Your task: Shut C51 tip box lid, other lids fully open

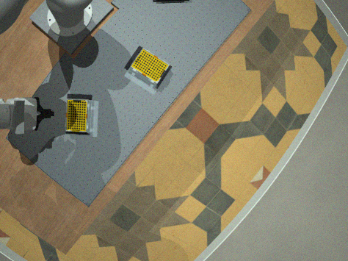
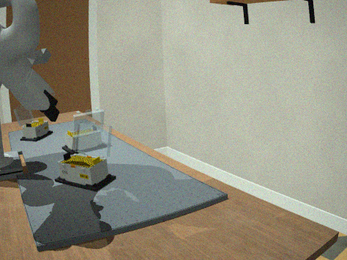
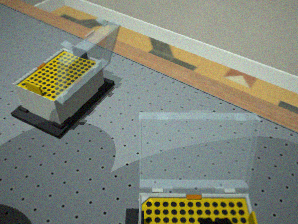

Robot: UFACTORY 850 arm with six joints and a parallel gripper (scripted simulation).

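The clear lid lies 14 cm ahead of my hand, 5 cm to the left of it and 11 cm below it.
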